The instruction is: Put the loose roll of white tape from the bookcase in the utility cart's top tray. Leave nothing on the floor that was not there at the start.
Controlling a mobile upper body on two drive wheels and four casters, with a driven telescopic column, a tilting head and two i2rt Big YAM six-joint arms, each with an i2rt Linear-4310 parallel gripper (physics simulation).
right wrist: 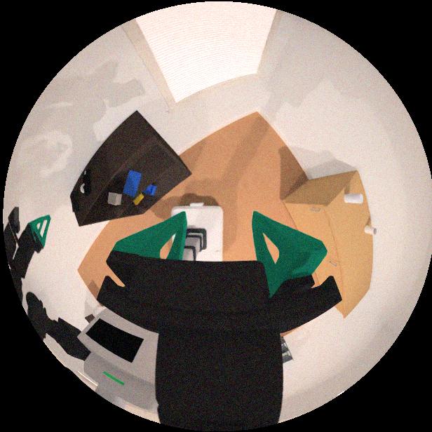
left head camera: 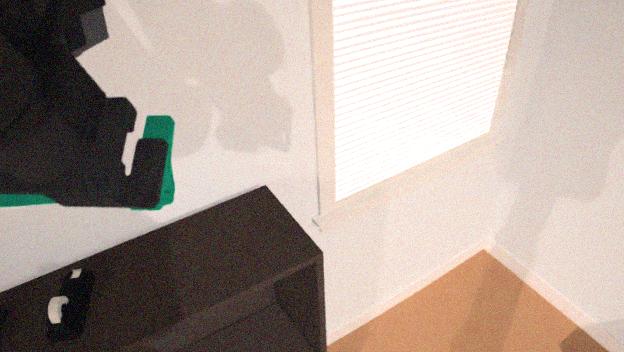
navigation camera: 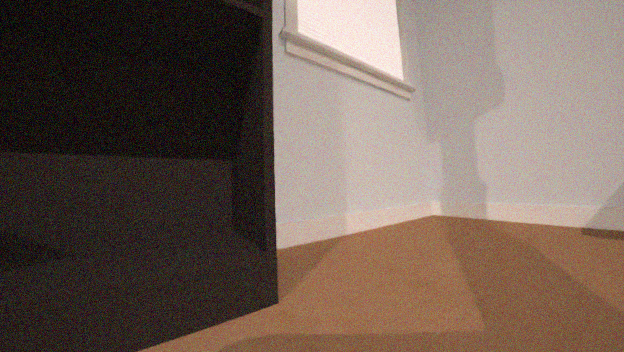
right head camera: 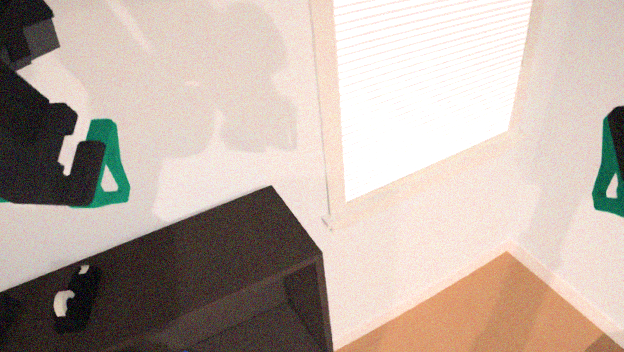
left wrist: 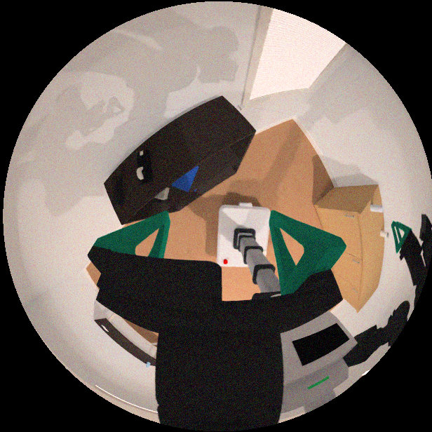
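A black tape dispenser with a white roll stands on top of the dark bookcase. No separate loose roll can be made out. My left gripper is open and empty, high in front of the bookcase. My right gripper is part open and empty, off to the right of the bookcase. One of its fingers shows at the right edge of the right head view. I cannot identify the utility cart or its top tray.
A white box and a blue flat object lie on a bookcase shelf. A smaller blue box and a yellow block lie lower. A wooden drawer unit bears white cylinders, right of my base.
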